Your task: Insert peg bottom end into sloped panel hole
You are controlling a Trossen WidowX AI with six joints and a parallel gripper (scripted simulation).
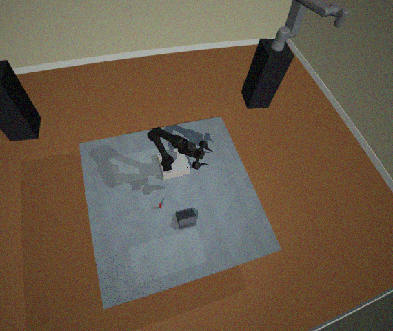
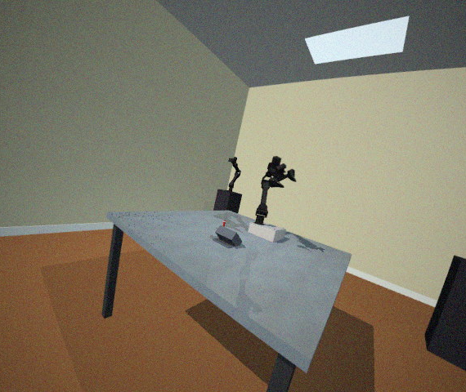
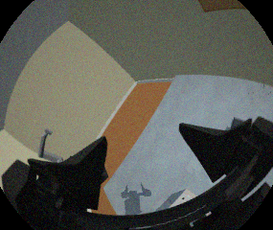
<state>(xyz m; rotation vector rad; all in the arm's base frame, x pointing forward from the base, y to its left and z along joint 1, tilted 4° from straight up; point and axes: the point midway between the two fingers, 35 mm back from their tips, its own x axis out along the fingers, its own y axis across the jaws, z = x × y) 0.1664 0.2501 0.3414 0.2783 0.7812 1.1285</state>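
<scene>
Now: the red peg 370 mm below my gripper tip, 350 mm to the right of it and 140 mm ahead of it. From my gripper tip the other things lie so: grey sloped panel (390 mm below, 250 mm ahead, 180 mm to the right).
</scene>
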